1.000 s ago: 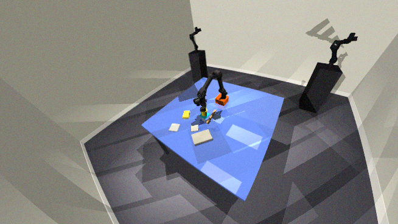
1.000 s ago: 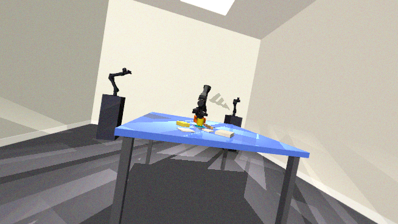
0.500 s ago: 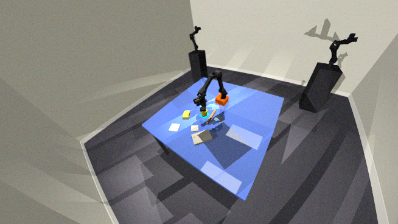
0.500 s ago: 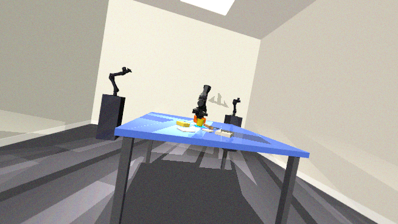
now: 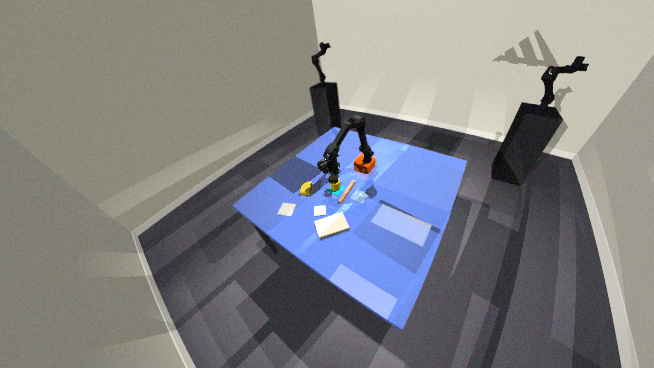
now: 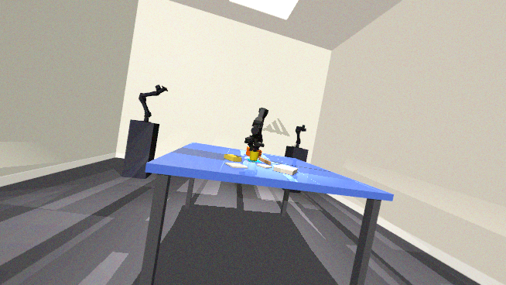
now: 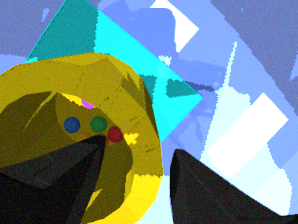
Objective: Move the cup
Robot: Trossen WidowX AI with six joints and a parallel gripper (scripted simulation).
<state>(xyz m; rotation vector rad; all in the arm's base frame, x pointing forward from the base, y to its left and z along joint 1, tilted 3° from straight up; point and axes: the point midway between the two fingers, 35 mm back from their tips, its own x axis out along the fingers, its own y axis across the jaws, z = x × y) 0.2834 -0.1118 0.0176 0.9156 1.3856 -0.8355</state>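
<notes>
My gripper tip is 20 mm short of the yellow cup, 10 mm to the right of it and 10 mm above it. Also, from my gripper tip: teal pad 60 mm below, 30 mm ahead, 10 mm to the left; green marble 30 mm below, 20 mm ahead, 10 mm to the left; blue marble 30 mm below, 30 mm ahead, 20 mm to the left.
</notes>
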